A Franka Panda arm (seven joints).
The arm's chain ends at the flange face. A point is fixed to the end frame.
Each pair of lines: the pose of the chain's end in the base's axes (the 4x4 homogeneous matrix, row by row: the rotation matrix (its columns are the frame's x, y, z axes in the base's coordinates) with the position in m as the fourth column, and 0 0 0 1 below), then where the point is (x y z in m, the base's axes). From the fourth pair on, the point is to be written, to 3 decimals.
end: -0.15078 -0.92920 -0.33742 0.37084; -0.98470 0.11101 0.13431 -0.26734; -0.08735 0.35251 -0.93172 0.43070; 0 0 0 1
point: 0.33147 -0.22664 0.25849
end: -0.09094 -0.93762 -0.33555 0.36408; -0.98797 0.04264 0.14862 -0.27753; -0.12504 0.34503 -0.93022 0.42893; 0 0 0 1
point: 0.32406 -0.23286 0.25786
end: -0.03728 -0.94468 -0.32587 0.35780; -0.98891 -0.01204 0.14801 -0.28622; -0.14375 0.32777 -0.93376 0.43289; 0 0 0 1
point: 0.31863 -0.24057 0.26188
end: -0.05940 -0.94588 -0.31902 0.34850; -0.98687 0.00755 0.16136 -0.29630; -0.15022 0.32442 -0.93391 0.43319; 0 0 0 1
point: 0.311 -0.249 0.262
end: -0.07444 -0.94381 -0.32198 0.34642; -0.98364 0.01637 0.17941 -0.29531; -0.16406 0.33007 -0.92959 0.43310; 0 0 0 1
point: 0.309 -0.245 0.263
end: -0.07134 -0.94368 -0.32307 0.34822; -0.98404 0.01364 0.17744 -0.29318; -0.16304 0.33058 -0.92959 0.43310; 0 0 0 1
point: 0.310 -0.243 0.263
